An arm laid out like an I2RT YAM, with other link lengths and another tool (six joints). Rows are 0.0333 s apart.
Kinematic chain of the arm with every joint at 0, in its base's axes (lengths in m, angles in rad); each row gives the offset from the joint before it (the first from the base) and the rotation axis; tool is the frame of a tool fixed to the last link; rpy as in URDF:
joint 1: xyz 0 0 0.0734 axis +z
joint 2: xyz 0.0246 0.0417 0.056 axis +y
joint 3: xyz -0.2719 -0.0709 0 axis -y
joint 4: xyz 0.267 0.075 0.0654 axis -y
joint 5: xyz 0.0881 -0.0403 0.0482 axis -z
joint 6: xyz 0.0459 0 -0.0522 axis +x
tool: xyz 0.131 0 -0.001 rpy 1.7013 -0.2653 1.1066
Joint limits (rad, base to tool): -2.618..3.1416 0..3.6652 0..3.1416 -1.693..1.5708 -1.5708..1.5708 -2.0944..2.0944
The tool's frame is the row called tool.
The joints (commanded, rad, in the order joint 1, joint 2, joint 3, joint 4, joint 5, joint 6), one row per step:
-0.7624 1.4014 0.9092 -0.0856 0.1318 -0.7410
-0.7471 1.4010 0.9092 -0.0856 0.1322 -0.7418
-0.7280 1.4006 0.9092 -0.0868 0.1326 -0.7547
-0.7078 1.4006 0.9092 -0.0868 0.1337 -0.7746
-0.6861 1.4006 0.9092 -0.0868 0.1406 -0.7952
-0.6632 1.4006 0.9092 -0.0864 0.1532 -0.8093
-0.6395 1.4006 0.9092 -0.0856 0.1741 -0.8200
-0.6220 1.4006 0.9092 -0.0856 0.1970 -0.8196
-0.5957 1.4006 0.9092 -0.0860 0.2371 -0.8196
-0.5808 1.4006 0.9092 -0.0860 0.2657 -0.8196
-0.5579 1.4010 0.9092 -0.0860 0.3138 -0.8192
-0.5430 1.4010 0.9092 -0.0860 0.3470 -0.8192
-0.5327 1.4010 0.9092 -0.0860 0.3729 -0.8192
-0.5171 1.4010 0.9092 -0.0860 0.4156 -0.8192
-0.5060 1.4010 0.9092 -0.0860 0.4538 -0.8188
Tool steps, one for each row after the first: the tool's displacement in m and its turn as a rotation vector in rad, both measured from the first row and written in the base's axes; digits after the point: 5 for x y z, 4 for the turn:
0.00499 0.00493 0.00018 -0.0008 0.0004 0.0154
0.01099 0.01132 0.00011 -0.0072 0.0096 0.0411
0.01728 0.01796 0.00014 -0.0182 0.0230 0.0712
0.02315 0.02454 0.00024 -0.0322 0.0388 0.0983
0.02860 0.03092 0.00052 -0.0454 0.0520 0.1182
0.03316 0.03662 0.00104 -0.0604 0.0657 0.1300
0.03546 0.04002 0.00146 -0.0698 0.0735 0.1280
0.03803 0.04457 0.00222 -0.0864 0.0877 0.1205
0.03871 0.04646 0.00292 -0.0984 0.0975 0.1113
0.03913 0.04897 0.00409 -0.1184 0.1138 0.0934
0.03907 0.05047 0.00514 -0.1326 0.1248 0.0802
0.03862 0.05121 0.00603 -0.1438 0.1332 0.0686
0.03739 0.05203 0.00763 -0.1621 0.1471 0.0480
0.03542 0.05186 0.00920 -0.1783 0.1591 0.0264

